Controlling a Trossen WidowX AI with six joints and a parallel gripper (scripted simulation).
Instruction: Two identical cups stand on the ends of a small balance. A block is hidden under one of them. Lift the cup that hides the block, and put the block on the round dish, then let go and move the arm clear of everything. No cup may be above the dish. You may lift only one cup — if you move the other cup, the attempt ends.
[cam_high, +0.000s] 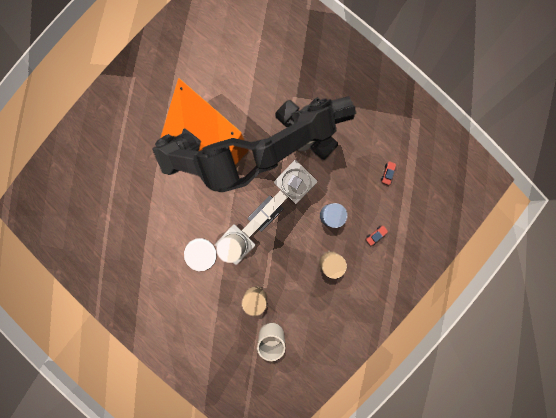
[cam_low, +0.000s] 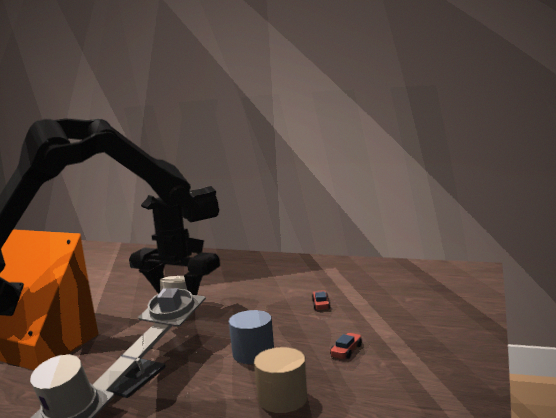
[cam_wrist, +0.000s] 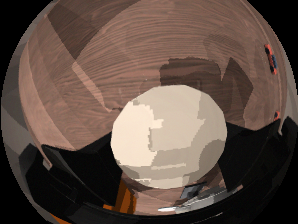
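Right now my gripper tip is 130 mm to the left of the grey block, 60 mm below it and 60 mm short of it. Round my gripper tip: blue cylinder: 220 mm ahead, 120 mm to the right, 10 mm above; then round dish: 480 mm to the right, 30 mm behind, 20 mm below.
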